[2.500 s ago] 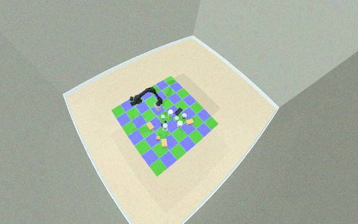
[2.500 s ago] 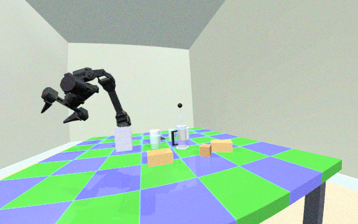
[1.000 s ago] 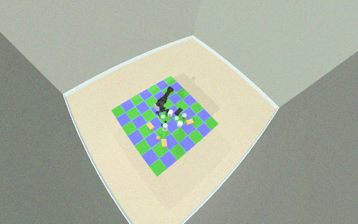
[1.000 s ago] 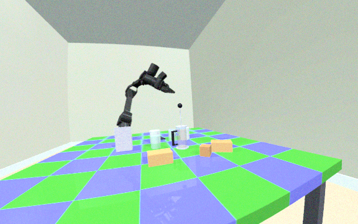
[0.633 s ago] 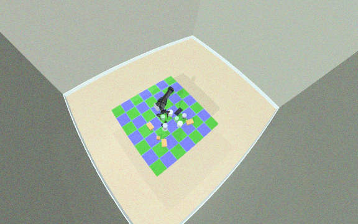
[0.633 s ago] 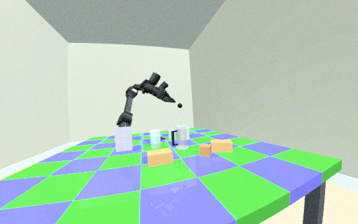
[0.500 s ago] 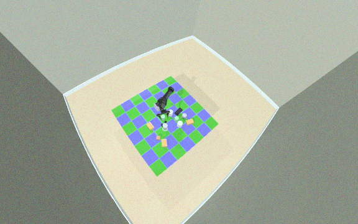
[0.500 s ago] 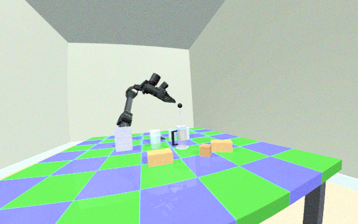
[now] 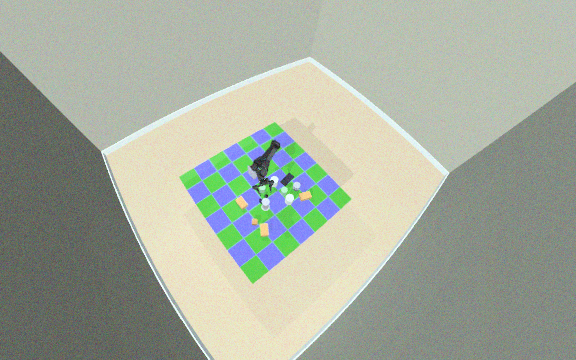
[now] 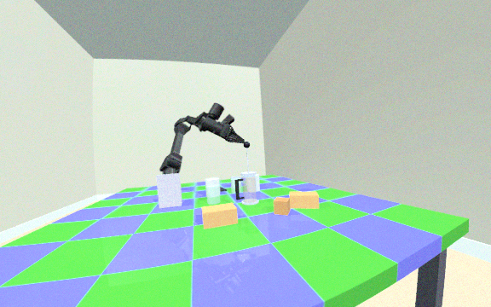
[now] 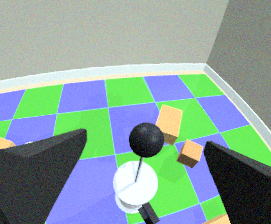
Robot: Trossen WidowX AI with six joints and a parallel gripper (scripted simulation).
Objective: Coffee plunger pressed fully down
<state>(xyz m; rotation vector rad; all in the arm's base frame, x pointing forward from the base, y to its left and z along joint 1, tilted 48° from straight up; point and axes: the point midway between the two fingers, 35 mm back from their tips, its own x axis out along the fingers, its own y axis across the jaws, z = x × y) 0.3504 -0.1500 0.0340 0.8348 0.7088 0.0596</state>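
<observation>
Now: the coffee press 1 cm behind my gripper tip, 1 cm to the right of it and 15 cm below it.
</observation>
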